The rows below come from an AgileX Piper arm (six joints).
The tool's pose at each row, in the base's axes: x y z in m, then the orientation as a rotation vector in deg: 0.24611, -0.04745, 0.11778, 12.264, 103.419, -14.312; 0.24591, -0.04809, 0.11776, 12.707, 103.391, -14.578; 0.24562, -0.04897, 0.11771, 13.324, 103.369, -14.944; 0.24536, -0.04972, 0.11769, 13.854, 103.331, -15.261; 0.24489, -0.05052, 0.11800, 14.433, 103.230, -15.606; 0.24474, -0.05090, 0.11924, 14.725, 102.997, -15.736; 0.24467, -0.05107, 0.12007, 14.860, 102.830, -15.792; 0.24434, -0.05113, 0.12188, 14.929, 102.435, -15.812; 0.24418, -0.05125, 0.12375, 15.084, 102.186, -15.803; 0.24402, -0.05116, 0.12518, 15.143, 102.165, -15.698; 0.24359, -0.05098, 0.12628, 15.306, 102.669, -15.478; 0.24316, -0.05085, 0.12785, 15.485, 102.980, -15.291; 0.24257, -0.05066, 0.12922, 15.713, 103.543, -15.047; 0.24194, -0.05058, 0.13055, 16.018, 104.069, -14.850
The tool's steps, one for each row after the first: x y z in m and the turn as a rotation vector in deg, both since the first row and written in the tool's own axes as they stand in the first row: 0.00006, -0.00067, 0.00000, 0.419, 0.034, 0.158; 0.00017, -0.00159, -0.00001, 0.999, 0.100, 0.377; 0.00024, -0.00238, -0.00004, 1.499, 0.140, 0.567; 0.00004, -0.00329, -0.00032, 2.047, 0.127, 0.783; -0.00113, -0.00377, -0.00065, 2.302, -0.057, 0.941; -0.00192, -0.00400, -0.00086, 2.420, -0.200, 1.026; -0.00359, -0.00425, -0.00158, 2.489, -0.578, 1.119; -0.00537, -0.00451, -0.00214, 2.578, -0.797, 1.264; -0.00672, -0.00455, -0.00266, 2.538, -0.807, 1.363; -0.00768, -0.00456, -0.00337, 2.451, -0.283, 1.515; -0.00909, -0.00464, -0.00418, 2.404, 0.053, 1.689; -0.01027, -0.00470, -0.00510, 2.334, 0.647, 1.888; -0.01141, -0.00487, -0.00603, 2.338, 1.216, 2.117
